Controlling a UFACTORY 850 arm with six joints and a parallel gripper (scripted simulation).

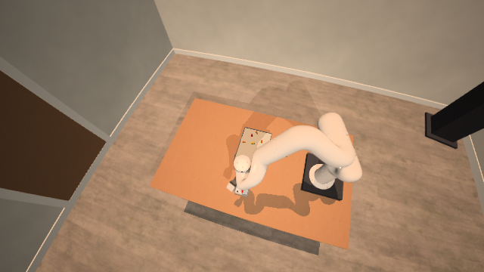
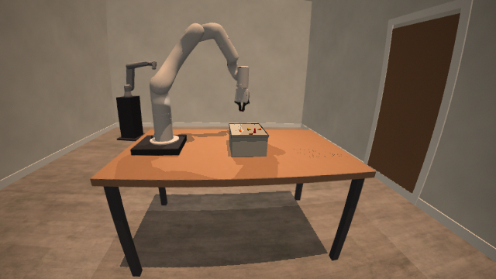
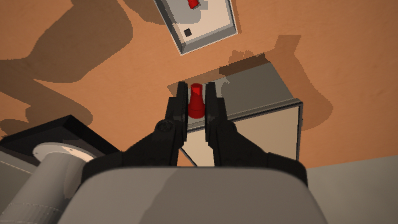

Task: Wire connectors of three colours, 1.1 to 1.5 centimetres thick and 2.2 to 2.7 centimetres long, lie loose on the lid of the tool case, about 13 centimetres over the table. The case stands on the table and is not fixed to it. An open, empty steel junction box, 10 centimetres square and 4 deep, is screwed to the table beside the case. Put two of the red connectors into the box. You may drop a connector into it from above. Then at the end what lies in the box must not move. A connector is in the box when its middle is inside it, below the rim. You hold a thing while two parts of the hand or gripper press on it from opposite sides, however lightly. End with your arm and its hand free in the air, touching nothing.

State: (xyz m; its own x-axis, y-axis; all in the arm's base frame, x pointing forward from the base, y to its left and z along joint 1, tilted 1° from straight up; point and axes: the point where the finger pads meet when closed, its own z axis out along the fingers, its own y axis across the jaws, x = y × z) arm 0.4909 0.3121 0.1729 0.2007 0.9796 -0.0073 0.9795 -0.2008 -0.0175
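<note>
Right now my hand is 2 cm to the right of the steel junction box and 22 cm above it. Round my hand: tool case (6 cm ahead, 26 cm to the right, 13 cm below); yellow connector (7 cm ahead, 29 cm to the right, 8 cm below).
</note>
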